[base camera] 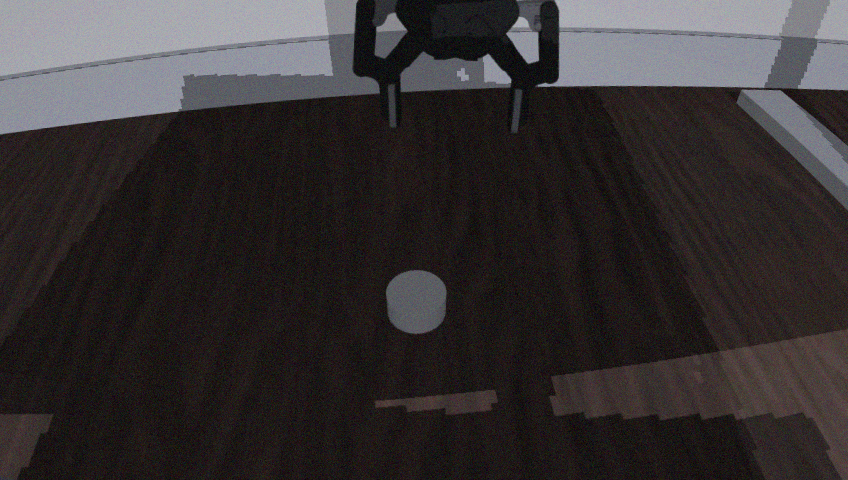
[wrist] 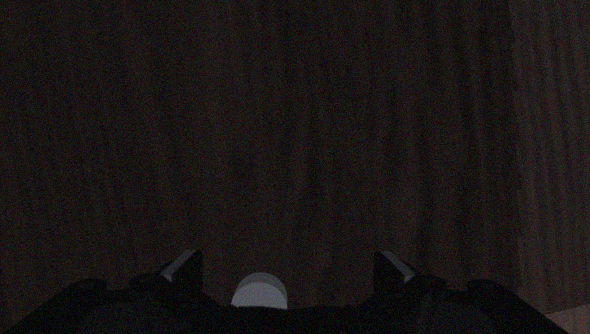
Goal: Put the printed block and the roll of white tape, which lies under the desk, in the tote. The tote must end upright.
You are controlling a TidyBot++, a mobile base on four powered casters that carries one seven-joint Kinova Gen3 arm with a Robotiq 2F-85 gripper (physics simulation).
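Places are measured from the arm's base along level axes (x right, y back, z down), in centimetres.
Where they show: gripper, between the fingertips: [base camera: 453, 125] [wrist: 288, 270].
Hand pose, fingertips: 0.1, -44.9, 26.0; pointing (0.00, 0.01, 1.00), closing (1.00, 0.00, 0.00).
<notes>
After its pixels a point has its place, as x, y, z.
The roll of white tape [base camera: 415, 302] @(-2.3, -36.1, 37.2) [wrist: 261, 294] @(-2.1, -38.6, 37.2) is a short pale cylinder standing flat on the dark wood floor. In the base camera view it is near the middle, nearer the base than the gripper. My gripper [base camera: 453, 127] @(0.1, -44.9, 26.0) [wrist: 288, 270] @(0.1, -44.9, 26.0) is open and empty, pointing down above the floor. In the wrist view the tape shows at the bottom edge, between the two fingers sideways and left of their middle, partly hidden by the gripper body. The printed block and the tote do not show in either view.
A pale wall [base camera: 255, 62] @(-27.9, -73.2, 33.3) runs across the back, beyond the gripper. A light grey bar [base camera: 800, 139], likely a desk foot, lies on the floor at the right. The floor [base camera: 267, 237] @(-18.2, -45.2, 39.6) has broad shadows and lighter patches at the lower right.
</notes>
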